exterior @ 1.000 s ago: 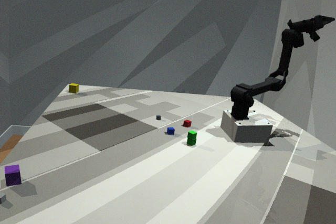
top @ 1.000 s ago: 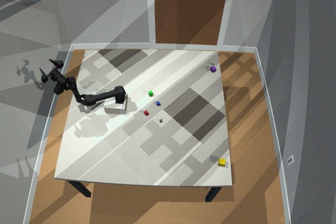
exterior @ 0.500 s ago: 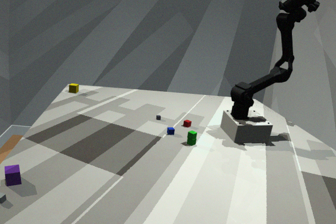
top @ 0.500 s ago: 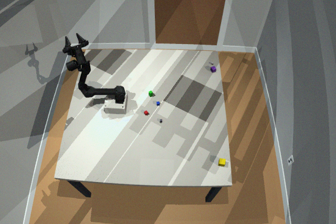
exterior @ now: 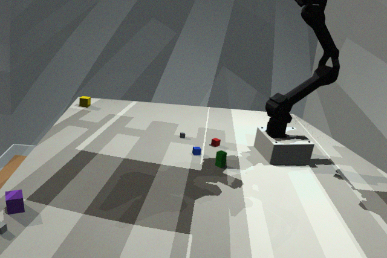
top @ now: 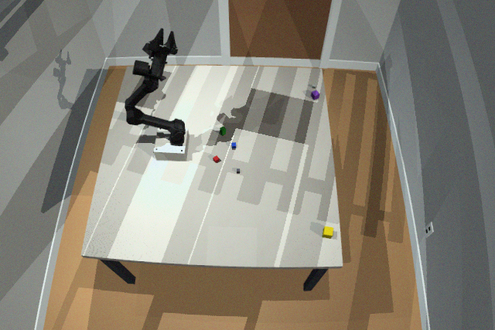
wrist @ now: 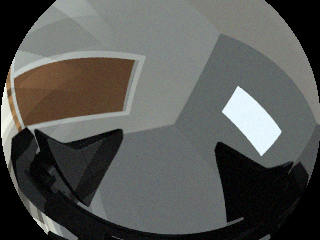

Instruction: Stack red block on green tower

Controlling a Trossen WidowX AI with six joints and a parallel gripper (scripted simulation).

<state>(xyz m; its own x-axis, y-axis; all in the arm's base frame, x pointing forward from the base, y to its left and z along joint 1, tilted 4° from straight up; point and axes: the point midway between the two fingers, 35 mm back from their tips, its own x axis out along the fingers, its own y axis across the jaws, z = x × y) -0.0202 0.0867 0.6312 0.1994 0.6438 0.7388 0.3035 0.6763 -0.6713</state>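
The red block is 19 cm ahead of my gripper tip, 20 cm to the right of it and 72 cm below it. Also, from my gripper tip: small dark cube (31 cm ahead, 27 cm to the right, 72 cm below); then purple block (75 cm ahead, 27 cm to the left, 71 cm below); then blue block (28 cm ahead, 11 cm to the right, 72 cm below).
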